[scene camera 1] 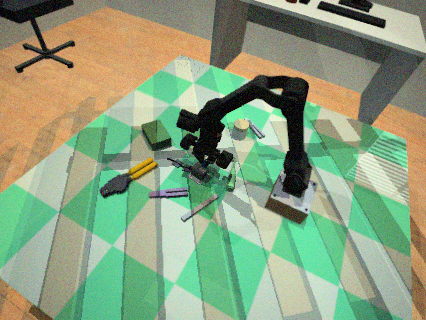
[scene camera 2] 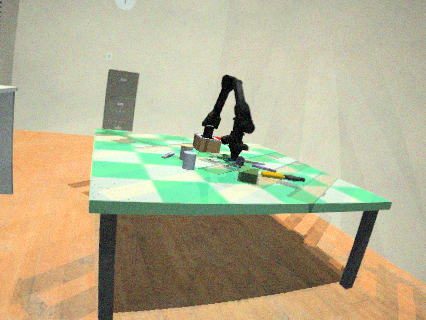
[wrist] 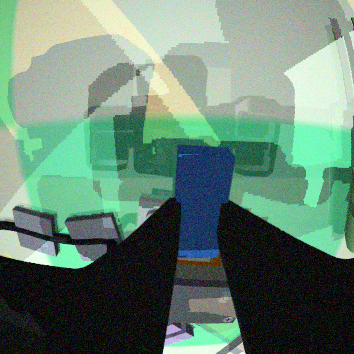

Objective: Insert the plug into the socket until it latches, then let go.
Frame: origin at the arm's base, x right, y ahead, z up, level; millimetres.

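Seen in the pictures: gripper, fingertip midpoint: [scene camera 1: 204, 165] [scene camera 2: 232, 160] [wrist: 197, 207]; arm's base, link origin: [scene camera 1: 293, 187] [scene camera 2: 207, 137].
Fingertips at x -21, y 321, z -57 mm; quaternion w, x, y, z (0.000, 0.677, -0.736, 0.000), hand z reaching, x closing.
Pixels of each thing's top centre, then the offset from my fingertips to it.
- blue plug, top centre: [wrist: 198, 233] dx -7, dy +0, dz +8 mm
- dark grey socket, top centre: [wrist: 182, 307] [scene camera 1: 198, 168] [scene camera 2: 240, 157] dx -39, dy +8, dz +22 mm
- green connector, top centre: [scene camera 1: 233, 171] dx +24, dy -107, dz +4 mm
- purple clip, top centre: [scene camera 1: 168, 192] dx -159, dy +61, dz -11 mm
- grey bar, top centre: [scene camera 1: 200, 206] dx -156, dy -61, dz -13 mm
- yellow-handled tool, top centre: [scene camera 1: 129, 175] [scene camera 2: 283, 174] dx -169, dy +212, dz -3 mm
- green block, top centre: [scene camera 1: 155, 131] [scene camera 2: 249, 170] dx +48, dy +243, dz +17 mm
- round can, top centre: [scene camera 1: 241, 123] [scene camera 2: 187, 145] dx +237, dy -53, dz +47 mm
The blue plug [wrist: 204, 200] stands upright in the wrist view, its lower end at the orange-rimmed opening of the dark grey socket [wrist: 205, 302] [scene camera 1: 201, 173]. My gripper [wrist: 197, 207] [scene camera 1: 204, 160] [scene camera 2: 235, 157] is shut on the plug, one black finger against each side, low over the table. The fingers hide both sides of the socket. How deep the plug sits and whether it is latched cannot be told. In scene camera 2 the socket is small and mostly hidden.
Cable clips [wrist: 36, 230] lie left of the socket in the wrist view. A green connector [scene camera 1: 231, 180], purple clip [scene camera 1: 169, 193], grey bar [scene camera 1: 199, 207], yellow-handled tool [scene camera 1: 117, 184], green block [scene camera 1: 156, 135] and round can [scene camera 1: 240, 129] lie around it.
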